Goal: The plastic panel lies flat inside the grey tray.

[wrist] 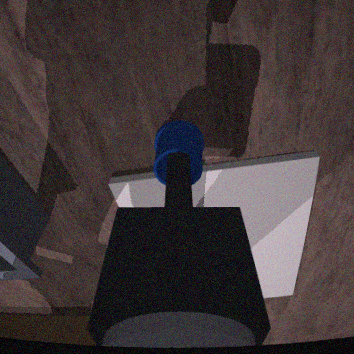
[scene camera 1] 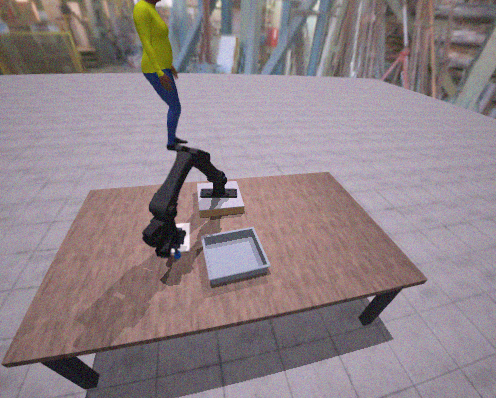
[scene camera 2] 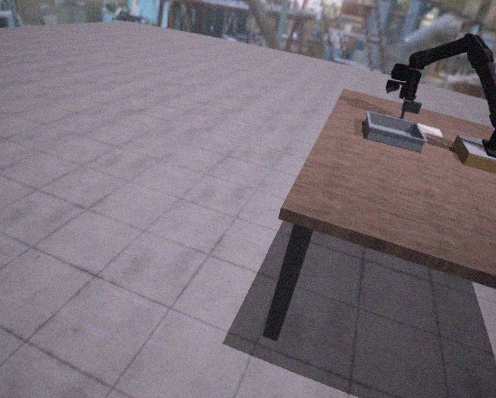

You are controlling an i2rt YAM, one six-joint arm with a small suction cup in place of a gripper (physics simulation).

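Where they show: hand, tool point: [wrist: 178,135] [scene camera 1: 178,257]; arm's base, link origin: [scene camera 1: 219,193] [scene camera 2: 493,150].
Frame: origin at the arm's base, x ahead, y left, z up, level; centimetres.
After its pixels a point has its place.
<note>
The white plastic panel [scene camera 1: 185,240] @[x 29.5, y -15.1, z -4.5 cm] [scene camera 2: 430,130] @[x 23.6, y -20.1, z -4.5 cm] [wrist: 285,200] @[x 33.2, y -24.2, z -4.5 cm] lies flat on the table, outside the tray, between the tray and the arm's far side. The grey tray [scene camera 1: 240,276] @[x 49.8, y 9.0, z -3.9 cm] [scene camera 2: 392,139] @[x 38.4, y 18.3, z -3.1 cm] [wrist: 25,272] @[x 31.5, y -6.8, z -0.2 cm] stands beside it, and no panel shows in it. My suction cup [scene camera 1: 177,254] [wrist: 179,145], blue and pointing down, is low at the panel's edge. In the wrist view its end reaches past that edge over the wood, and the panel does not hang from it. In scene camera 2 its tip is hidden behind the tray. Part of the panel is hidden by the arm.
The arm's base stands on a box with a white top and wooden sides [scene camera 1: 220,212] @[x 12.1, y 0.8, z -3.1 cm] [scene camera 2: 470,157] @[x 9.4, y 13.3, z -2.0 cm] at the table's back. The wooden table [scene camera 1: 325,240] @[x 31.6, y 51.5, z -5.2 cm] has its front edge beyond the tray. A person in a yellow top [scene camera 1: 155,40] stands on the floor behind the table.
</note>
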